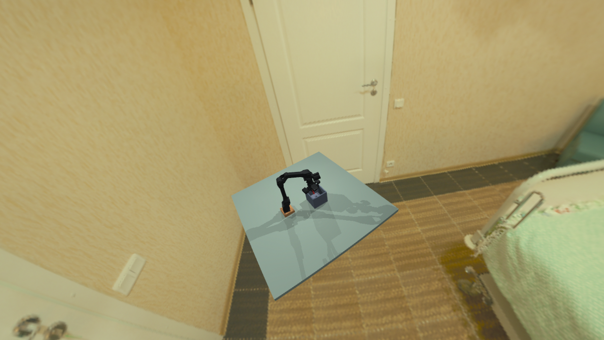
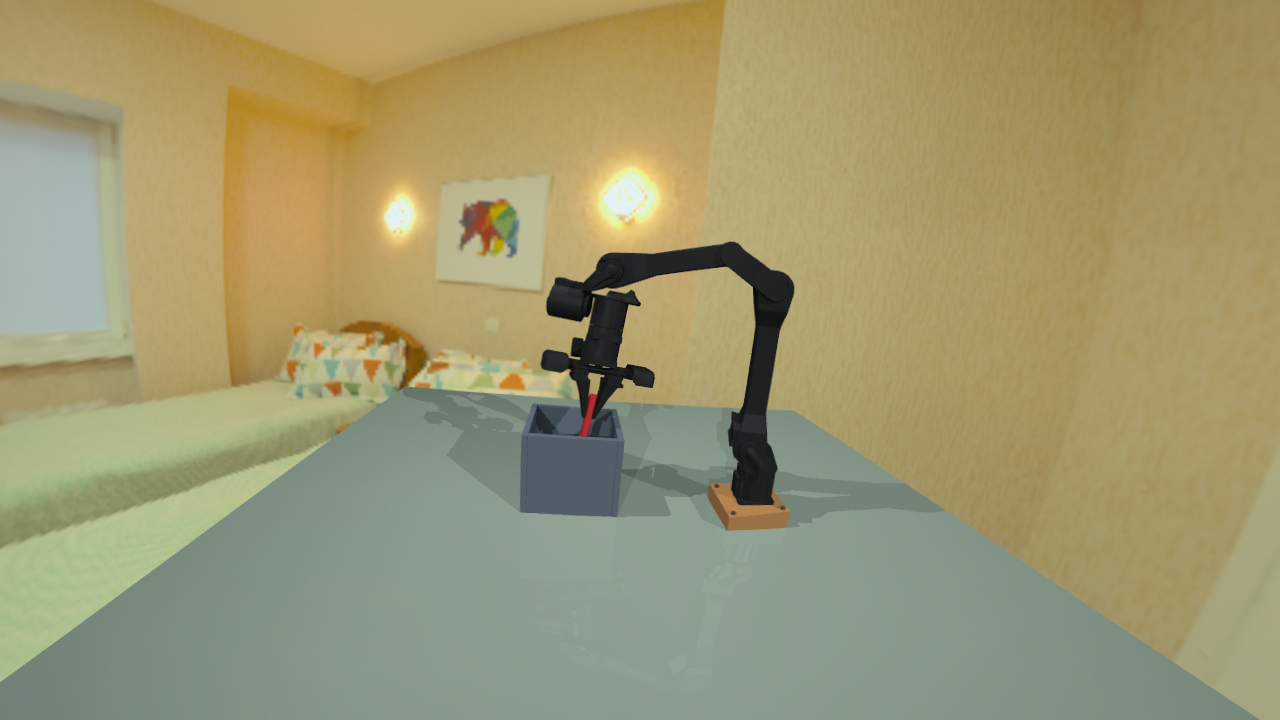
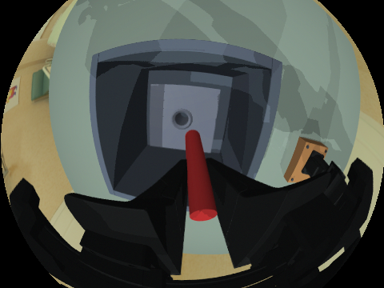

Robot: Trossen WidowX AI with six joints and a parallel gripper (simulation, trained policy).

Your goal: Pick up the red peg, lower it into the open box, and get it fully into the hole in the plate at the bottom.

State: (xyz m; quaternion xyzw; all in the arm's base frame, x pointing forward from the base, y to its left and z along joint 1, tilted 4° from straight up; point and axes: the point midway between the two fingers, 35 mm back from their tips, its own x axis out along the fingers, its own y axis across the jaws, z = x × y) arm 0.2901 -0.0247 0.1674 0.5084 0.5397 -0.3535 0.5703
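Now: the plate 20 mm ahead of my gripper tip, 10 mm to the right of it and 100 mm below it. From my gripper tip the other things lie so: small red peg (right at my gripper tip).
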